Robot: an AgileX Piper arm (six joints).
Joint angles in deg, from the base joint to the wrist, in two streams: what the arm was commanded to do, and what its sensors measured. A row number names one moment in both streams.
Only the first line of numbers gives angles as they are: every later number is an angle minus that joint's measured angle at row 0.
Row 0, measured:
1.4, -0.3, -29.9, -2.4, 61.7, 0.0
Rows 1 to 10, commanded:
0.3, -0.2, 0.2, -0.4, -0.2, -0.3
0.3, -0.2, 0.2, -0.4, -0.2, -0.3
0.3, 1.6, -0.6, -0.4, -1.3, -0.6
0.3, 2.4, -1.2, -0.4, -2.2, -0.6
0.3, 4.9, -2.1, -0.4, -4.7, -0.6
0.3, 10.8, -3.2, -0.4, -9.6, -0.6
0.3, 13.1, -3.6, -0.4, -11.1, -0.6
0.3, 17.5, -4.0, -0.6, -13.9, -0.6
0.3, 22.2, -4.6, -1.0, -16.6, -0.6
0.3, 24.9, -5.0, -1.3, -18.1, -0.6
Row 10, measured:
0.0, 19.5, -4.1, -0.2, -13.4, -0.4
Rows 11 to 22, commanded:
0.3, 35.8, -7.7, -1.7, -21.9, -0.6
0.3, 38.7, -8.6, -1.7, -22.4, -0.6
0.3, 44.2, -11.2, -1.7, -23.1, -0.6
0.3, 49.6, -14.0, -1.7, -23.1, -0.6
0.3, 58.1, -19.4, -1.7, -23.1, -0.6
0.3, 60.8, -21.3, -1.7, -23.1, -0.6
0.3, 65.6, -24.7, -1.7, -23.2, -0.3
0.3, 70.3, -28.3, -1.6, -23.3, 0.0
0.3, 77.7, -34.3, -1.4, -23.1, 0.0
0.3, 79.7, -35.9, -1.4, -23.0, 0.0
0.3, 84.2, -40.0, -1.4, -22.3, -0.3
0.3, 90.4, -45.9, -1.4, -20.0, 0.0
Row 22, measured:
0.0, 85.7, -41.4, -1.4, -21.9, 0.0
